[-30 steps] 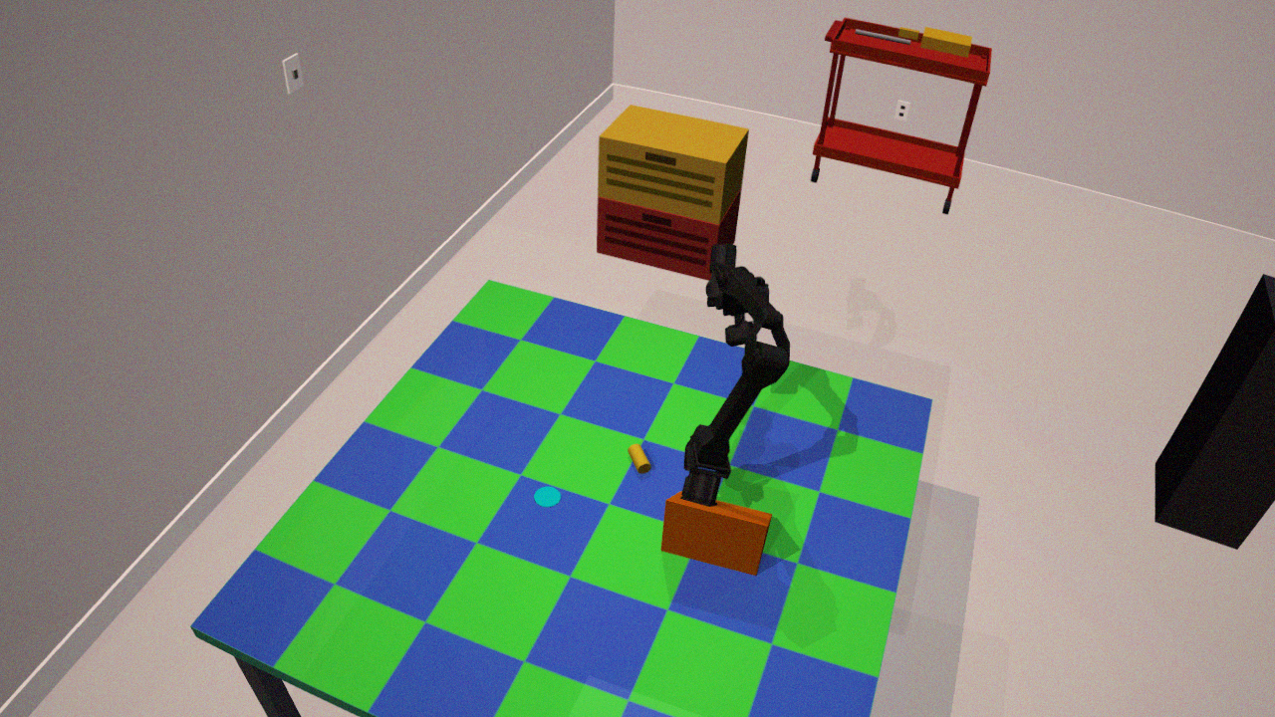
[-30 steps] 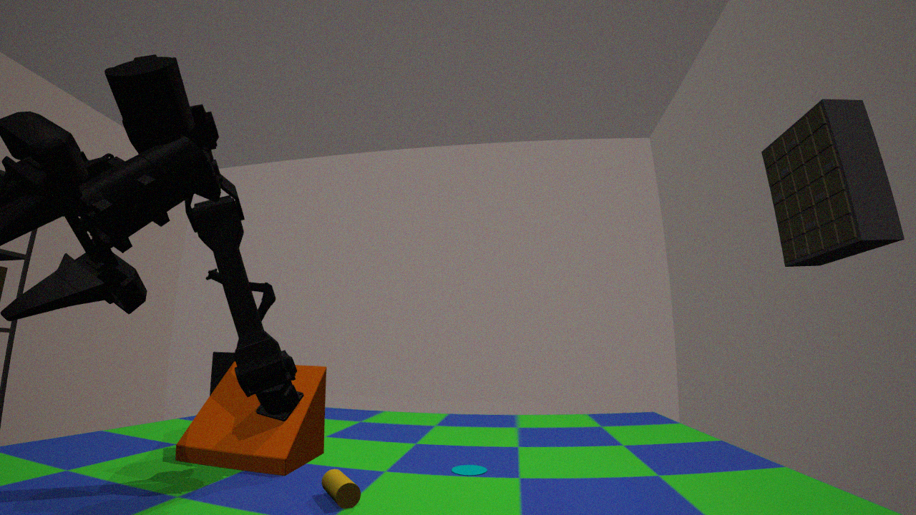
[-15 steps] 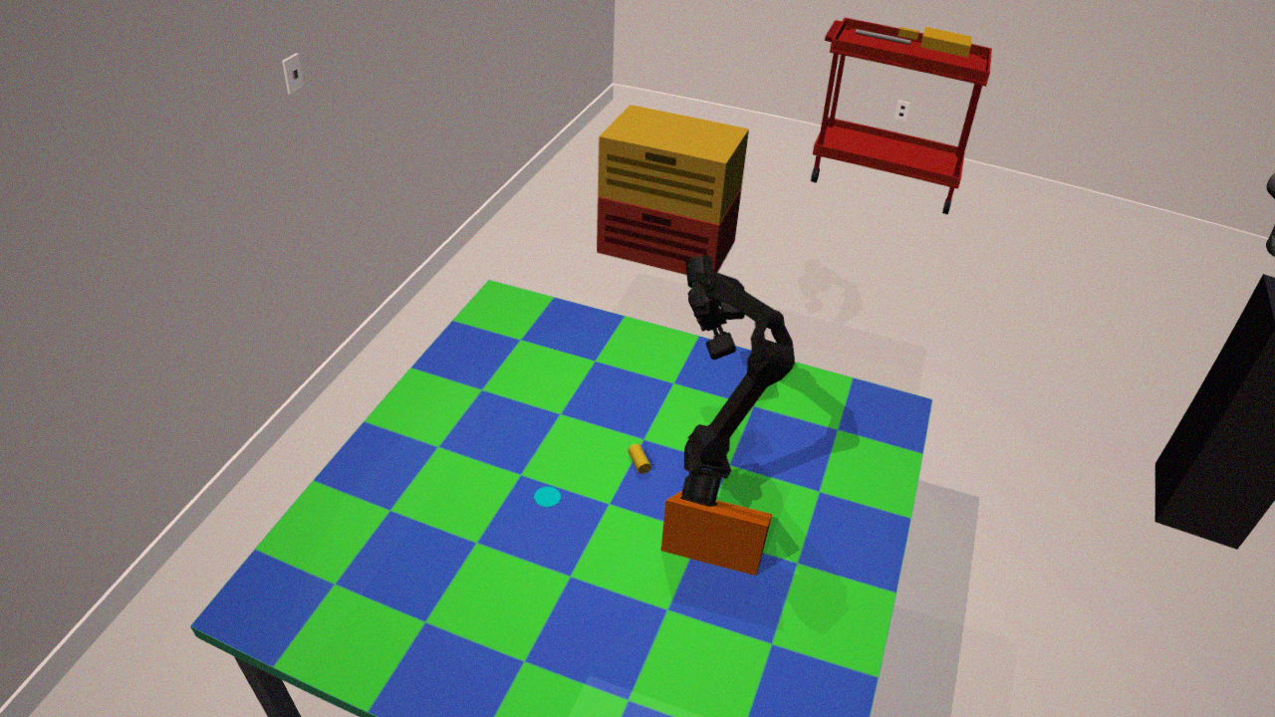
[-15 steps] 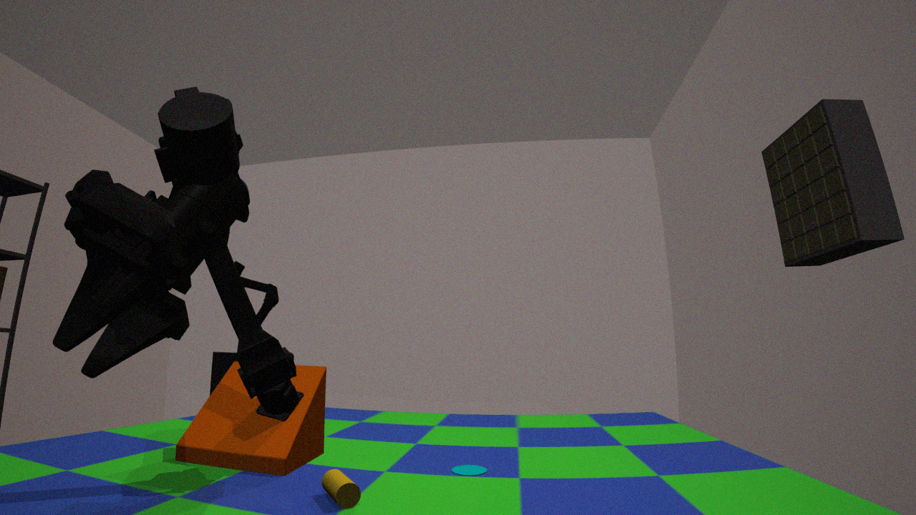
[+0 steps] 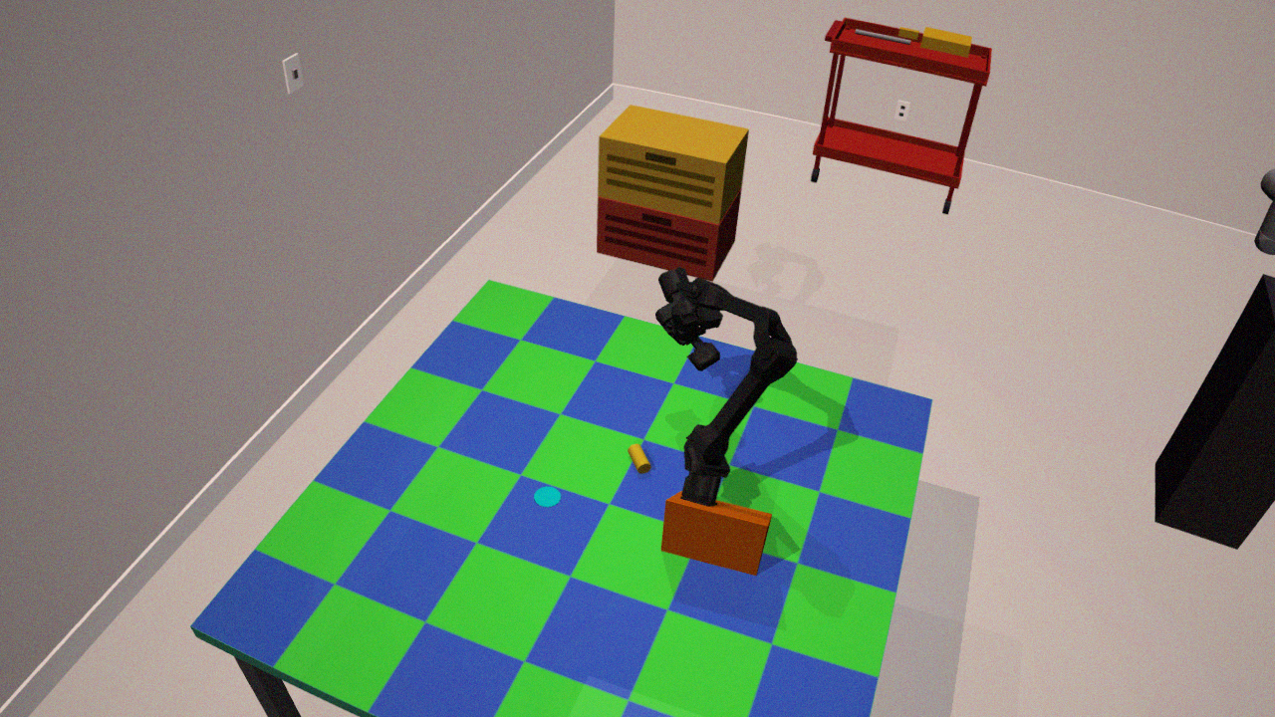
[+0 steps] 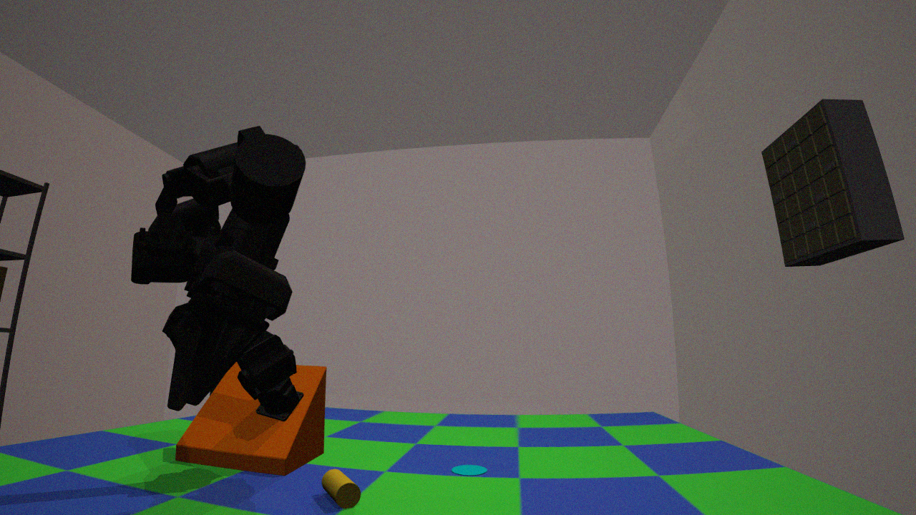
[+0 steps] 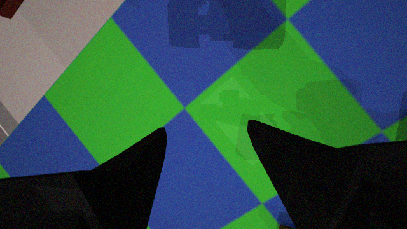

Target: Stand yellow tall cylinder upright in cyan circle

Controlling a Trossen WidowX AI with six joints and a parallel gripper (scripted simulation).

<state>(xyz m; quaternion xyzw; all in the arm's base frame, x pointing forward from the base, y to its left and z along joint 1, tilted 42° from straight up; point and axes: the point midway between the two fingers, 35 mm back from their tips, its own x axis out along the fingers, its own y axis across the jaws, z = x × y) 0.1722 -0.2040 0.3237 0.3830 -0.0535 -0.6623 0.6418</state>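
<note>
Now: the yellow tall cylinder 1 cm ahead of my gripper tip, 25 cm to the left of it and 13 cm below it. From my gripper tip the other things lie so: cyan circle (15 cm ahead, 44 cm to the left, 15 cm below).
</note>
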